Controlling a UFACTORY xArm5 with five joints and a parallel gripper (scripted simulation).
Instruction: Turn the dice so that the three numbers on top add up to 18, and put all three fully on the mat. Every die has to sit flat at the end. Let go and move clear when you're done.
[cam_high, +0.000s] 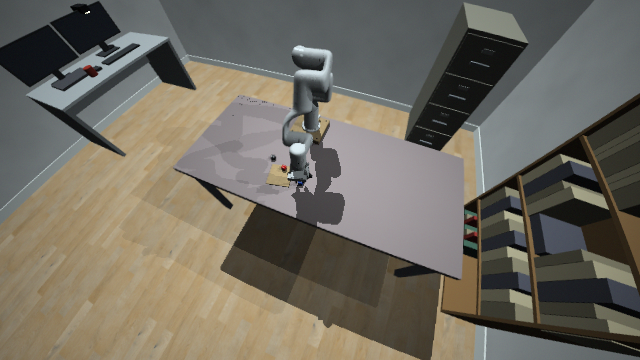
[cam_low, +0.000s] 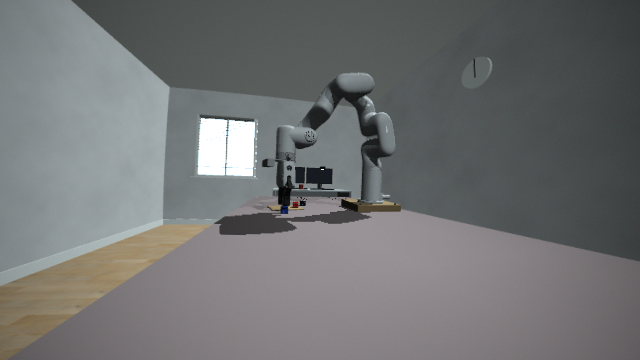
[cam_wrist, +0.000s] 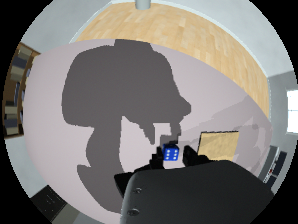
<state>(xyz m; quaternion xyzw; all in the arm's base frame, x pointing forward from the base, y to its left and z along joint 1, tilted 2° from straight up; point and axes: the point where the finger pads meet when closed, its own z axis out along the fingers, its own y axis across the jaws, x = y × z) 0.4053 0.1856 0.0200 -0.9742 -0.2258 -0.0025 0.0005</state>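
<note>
Right now the blue die is 40 mm below my hand. The rest, counted from my hand: tan mat: 140 mm to the right, 50 mm below, 10 mm ahead; then black die: 250 mm to the right, 60 mm behind, 40 mm below; then red die: 150 mm to the right, 30 mm below, 30 mm behind.
</note>
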